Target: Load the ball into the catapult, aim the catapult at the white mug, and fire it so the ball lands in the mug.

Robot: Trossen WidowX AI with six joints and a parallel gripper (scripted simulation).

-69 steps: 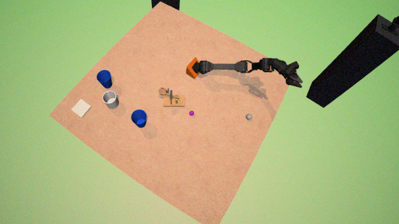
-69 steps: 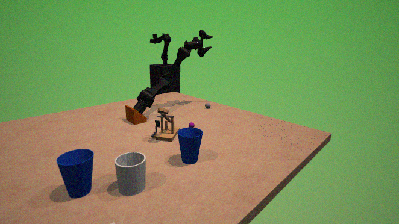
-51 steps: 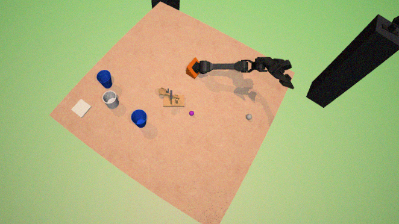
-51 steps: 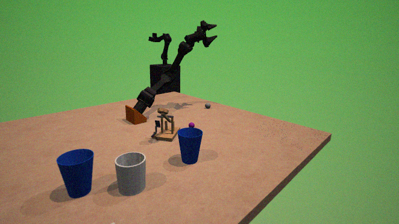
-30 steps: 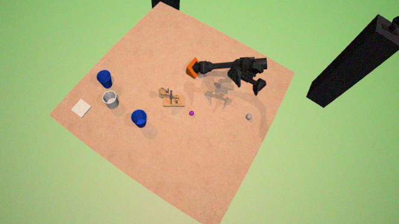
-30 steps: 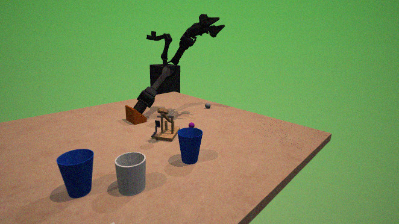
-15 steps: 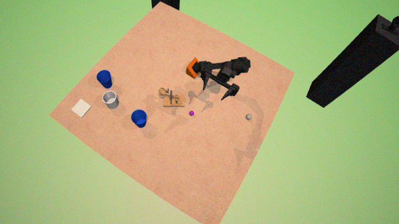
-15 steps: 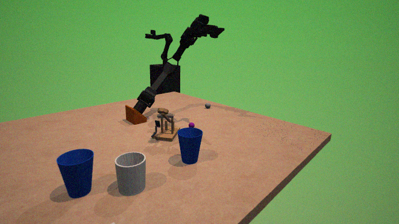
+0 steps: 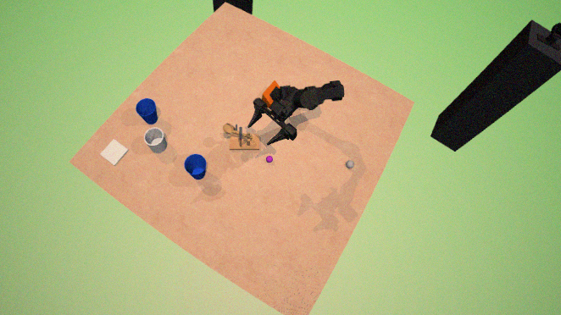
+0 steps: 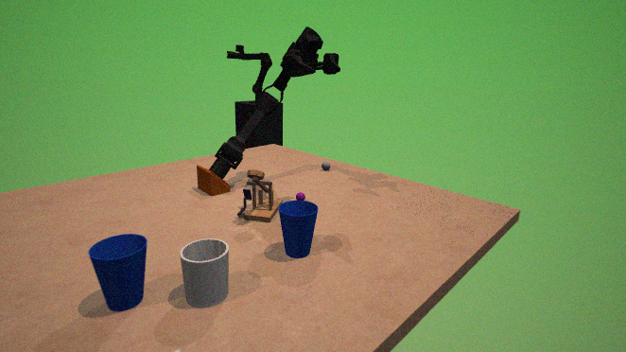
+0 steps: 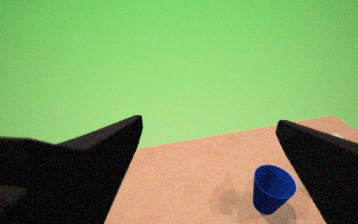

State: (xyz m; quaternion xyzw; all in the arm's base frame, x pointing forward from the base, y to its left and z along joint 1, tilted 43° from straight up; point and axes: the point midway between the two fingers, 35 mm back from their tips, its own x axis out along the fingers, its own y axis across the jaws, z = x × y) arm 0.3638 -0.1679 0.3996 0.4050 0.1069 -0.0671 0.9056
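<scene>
The wooden catapult lies 11 cm behind my gripper tip, 18 cm to the right of it and 36 cm below it. Round my gripper tip: purple ball (11 cm behind, 1 cm to the left, 42 cm below); white mug (13 cm ahead, 47 cm to the right, 41 cm below); grey ball (31 cm behind, 35 cm to the left, 42 cm below).
</scene>
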